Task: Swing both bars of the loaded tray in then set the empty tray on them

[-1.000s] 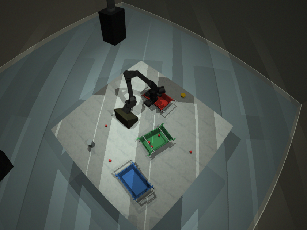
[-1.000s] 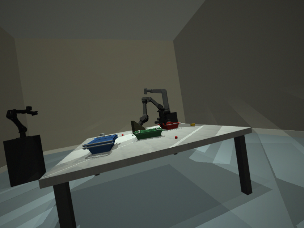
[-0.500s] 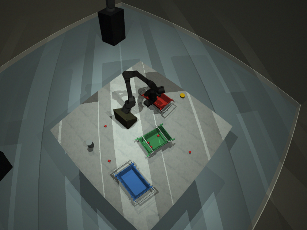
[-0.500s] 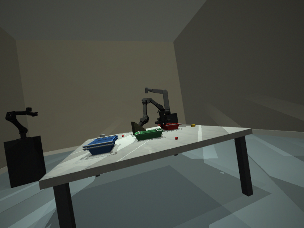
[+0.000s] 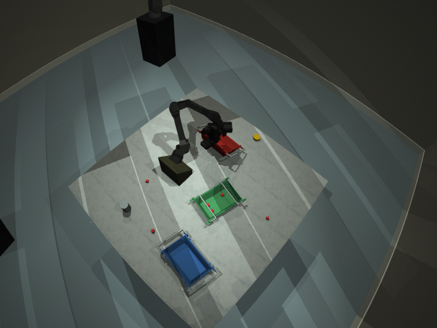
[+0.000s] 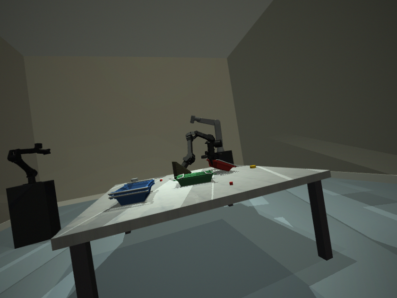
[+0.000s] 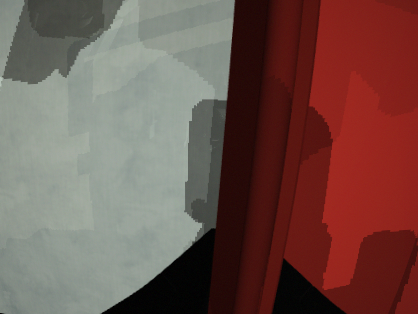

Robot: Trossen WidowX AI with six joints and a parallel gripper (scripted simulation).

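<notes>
Now: the red tray 70 mm to the left of my gripper tip and 10 mm ahead of it. The rest, counted from my gripper tip: yellow disc (290 mm to the left, 190 mm ahead, 60 mm below); then grey cylinder (660 mm to the right, 190 mm behind, 40 mm below).
</notes>
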